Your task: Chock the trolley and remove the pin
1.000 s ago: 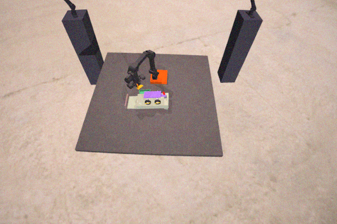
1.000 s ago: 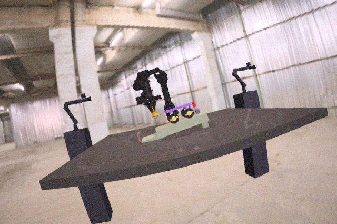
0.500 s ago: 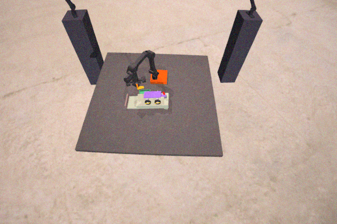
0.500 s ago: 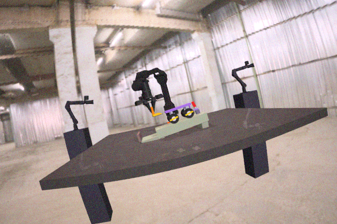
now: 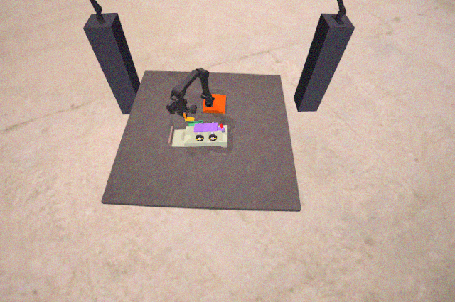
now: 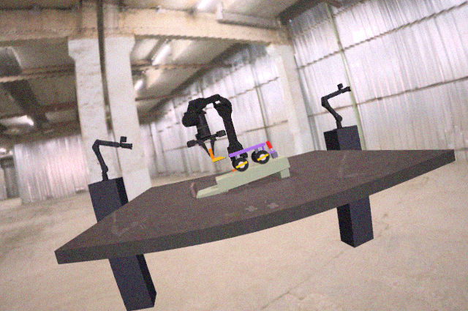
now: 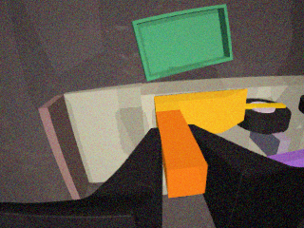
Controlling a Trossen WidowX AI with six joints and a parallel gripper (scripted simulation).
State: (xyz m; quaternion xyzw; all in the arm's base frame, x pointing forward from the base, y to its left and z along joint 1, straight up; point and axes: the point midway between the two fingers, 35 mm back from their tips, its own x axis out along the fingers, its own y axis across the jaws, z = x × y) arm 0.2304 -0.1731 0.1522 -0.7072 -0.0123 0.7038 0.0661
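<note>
Right now the red-headed stop pin is 26 cm to the left of my gripper tip, 9 cm ahead of it and 2 cm below it. The rest, counted from my gripper tip: yellow chock (2 cm to the left, 1 cm below); purple trolley (15 cm to the left, 10 cm ahead, 4 cm below); brown bar (12 cm to the right, 12 cm below, 7 cm ahead).
</note>
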